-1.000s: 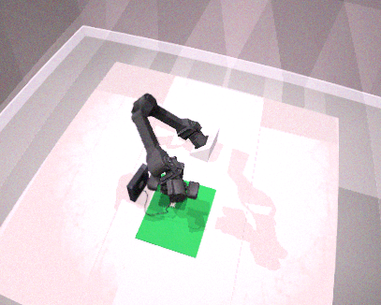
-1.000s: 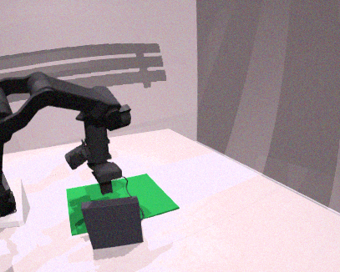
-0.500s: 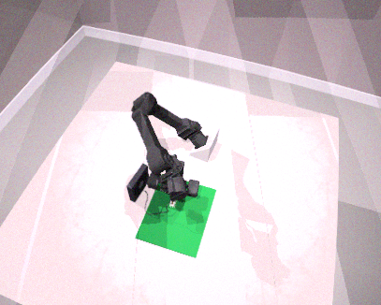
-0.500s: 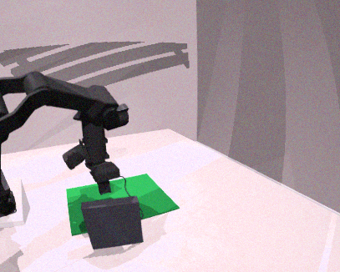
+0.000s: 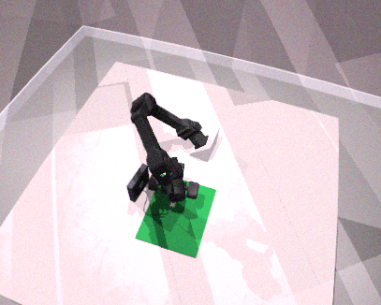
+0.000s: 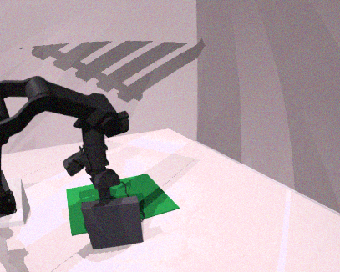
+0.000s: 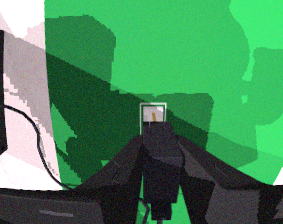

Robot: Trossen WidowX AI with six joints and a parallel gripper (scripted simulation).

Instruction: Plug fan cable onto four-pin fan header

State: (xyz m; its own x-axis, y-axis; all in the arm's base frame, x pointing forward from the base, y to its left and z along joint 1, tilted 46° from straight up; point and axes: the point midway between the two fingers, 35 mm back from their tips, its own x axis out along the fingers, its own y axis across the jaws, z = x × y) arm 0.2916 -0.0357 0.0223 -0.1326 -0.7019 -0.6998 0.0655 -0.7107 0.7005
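Now: the dark fan plug 10 mm ahead of my gripper tip and 10 mm above it. Also, from my gripper tip: dark fan: 140 mm to the right, 10 mm behind, 10 mm above; green board: 60 mm below, 40 mm ahead, 30 mm to the left.
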